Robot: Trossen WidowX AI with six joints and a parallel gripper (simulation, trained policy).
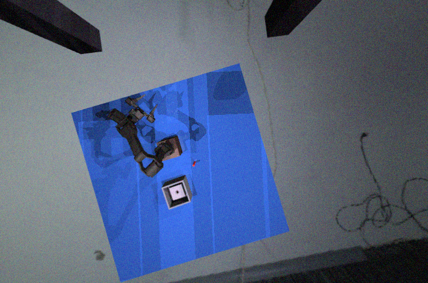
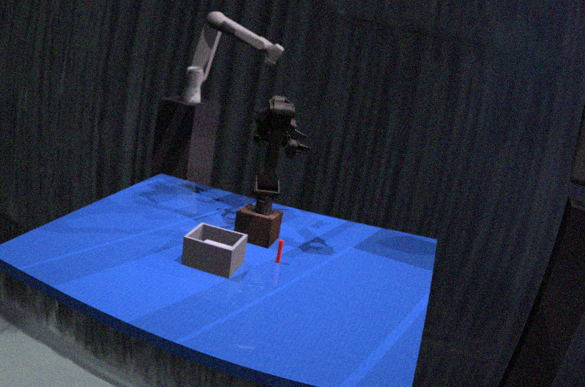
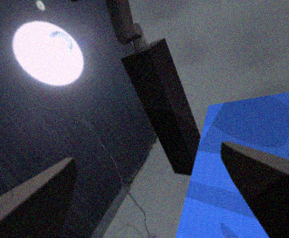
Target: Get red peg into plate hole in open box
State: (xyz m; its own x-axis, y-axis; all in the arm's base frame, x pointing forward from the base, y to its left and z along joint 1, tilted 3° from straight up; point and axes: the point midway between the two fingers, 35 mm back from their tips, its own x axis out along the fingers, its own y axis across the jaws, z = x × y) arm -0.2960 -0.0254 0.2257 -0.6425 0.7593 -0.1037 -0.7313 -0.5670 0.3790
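My gripper tip is 470 mm short of the red peg, 150 mm to the right of it and 270 mm above it. From my gripper tip the other things lie so: grey box: 650 mm ahead, 10 mm to the left, 290 mm below.
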